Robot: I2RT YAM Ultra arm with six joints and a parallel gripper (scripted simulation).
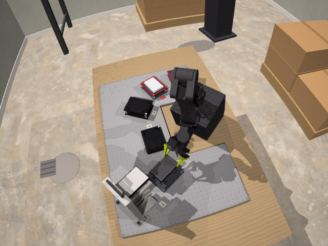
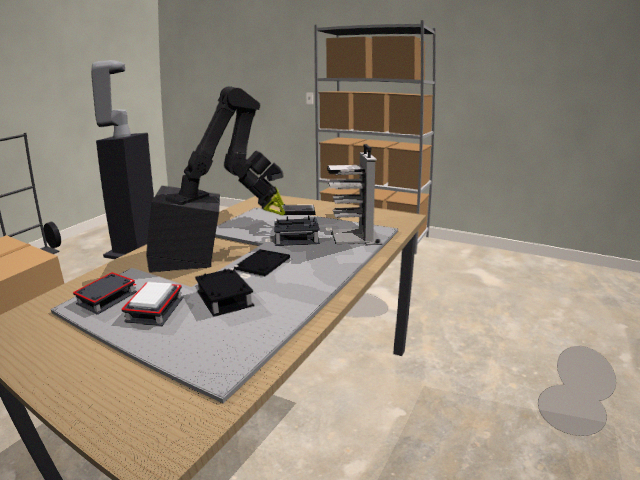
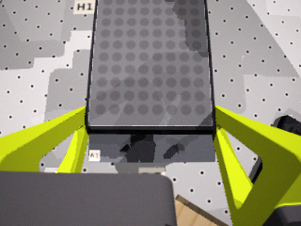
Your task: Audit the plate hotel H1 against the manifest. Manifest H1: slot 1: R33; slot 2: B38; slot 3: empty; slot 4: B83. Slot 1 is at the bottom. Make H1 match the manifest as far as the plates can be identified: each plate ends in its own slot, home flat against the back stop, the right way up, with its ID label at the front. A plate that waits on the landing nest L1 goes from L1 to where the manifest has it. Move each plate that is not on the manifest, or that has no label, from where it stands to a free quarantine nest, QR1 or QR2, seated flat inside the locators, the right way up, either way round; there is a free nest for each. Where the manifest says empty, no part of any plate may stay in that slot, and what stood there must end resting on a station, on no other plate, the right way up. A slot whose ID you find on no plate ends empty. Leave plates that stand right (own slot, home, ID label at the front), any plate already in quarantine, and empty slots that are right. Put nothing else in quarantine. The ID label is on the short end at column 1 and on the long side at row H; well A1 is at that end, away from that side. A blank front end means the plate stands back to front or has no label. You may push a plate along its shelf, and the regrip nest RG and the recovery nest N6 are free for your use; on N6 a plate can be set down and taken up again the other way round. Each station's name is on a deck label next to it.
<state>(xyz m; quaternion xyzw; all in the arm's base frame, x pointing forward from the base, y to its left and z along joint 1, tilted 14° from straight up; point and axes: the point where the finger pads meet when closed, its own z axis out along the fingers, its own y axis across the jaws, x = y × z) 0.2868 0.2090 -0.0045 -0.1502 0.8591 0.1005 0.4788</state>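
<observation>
Now: the dark well plate 50 mm ahead of my hand and 20 mm to the left of it. The rest, counted from my hand: RG deck label (50 mm behind, 20 mm to the right, 120 mm below); H1 deck label (140 mm ahead, 160 mm to the left, 120 mm below); regrip nest (50 mm ahead, 20 mm to the left, 60 mm below).
</observation>
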